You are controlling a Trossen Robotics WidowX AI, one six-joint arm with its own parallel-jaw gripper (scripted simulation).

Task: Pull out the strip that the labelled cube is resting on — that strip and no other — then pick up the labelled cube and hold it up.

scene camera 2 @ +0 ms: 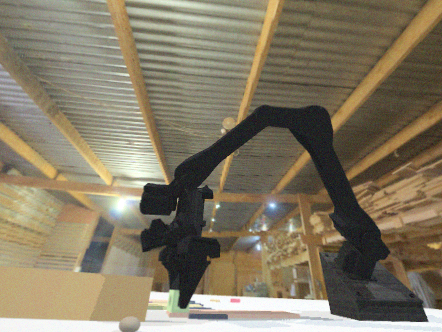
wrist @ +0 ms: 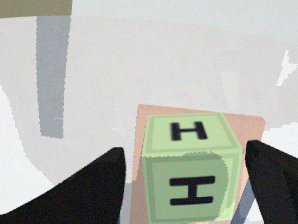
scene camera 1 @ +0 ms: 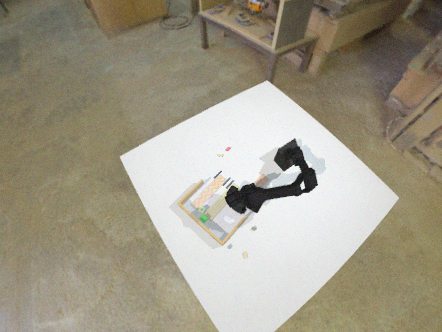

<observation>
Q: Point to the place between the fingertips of my gripper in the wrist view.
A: At 186, 154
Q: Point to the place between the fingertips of my gripper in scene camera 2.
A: At 178, 306
</observation>
